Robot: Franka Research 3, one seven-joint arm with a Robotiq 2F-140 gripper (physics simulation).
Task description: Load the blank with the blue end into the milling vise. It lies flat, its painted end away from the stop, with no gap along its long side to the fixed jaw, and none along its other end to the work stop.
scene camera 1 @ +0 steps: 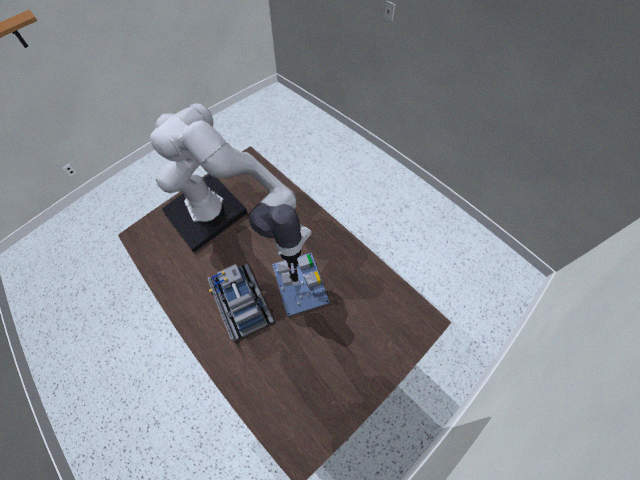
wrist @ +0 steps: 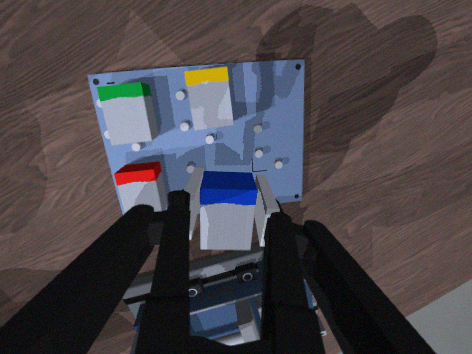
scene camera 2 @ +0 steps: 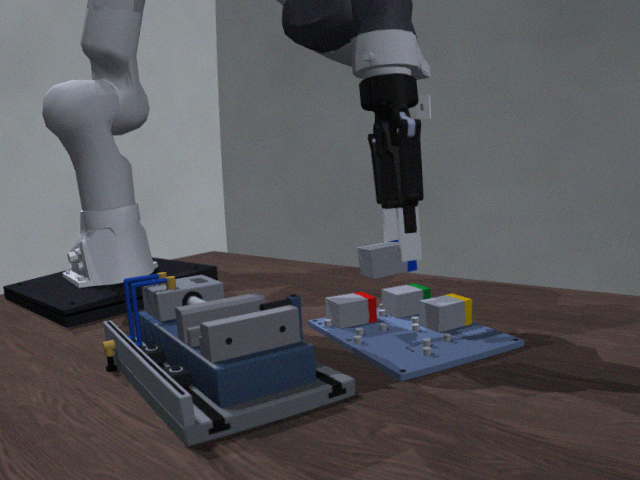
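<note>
The blank with the blue end [scene camera 2: 381, 259] [wrist: 227, 226] is in the air above the blue plate, roughly level; its blue end points away from the vise. My gripper [scene camera 2: 401, 249] [wrist: 228, 185] is shut on it, with the pale fingertips on its two long sides near the blue end. The milling vise [scene camera 1: 248, 313] [scene camera 2: 266, 373] stands beside the plate. Its front jaw plate [scene camera 2: 250, 333] has two holes, and a second jaw [scene camera 2: 219, 311] stands behind it, on a rod. A black pin [scene camera 2: 278, 303] on a blue post is at the jaws' right end in scene camera 2, seemingly the work stop.
The blue plate [scene camera 1: 308, 303] [scene camera 2: 403, 367] [wrist: 285, 117] carries blanks with red [scene camera 2: 351, 310] [wrist: 140, 192], green [scene camera 2: 401, 300] [wrist: 129, 119] and yellow [scene camera 2: 444, 313] [wrist: 212, 102] ends, and short pegs. Blue hoses [scene camera 2: 129, 310] rise at the vise's left side. The robot's base plate is behind.
</note>
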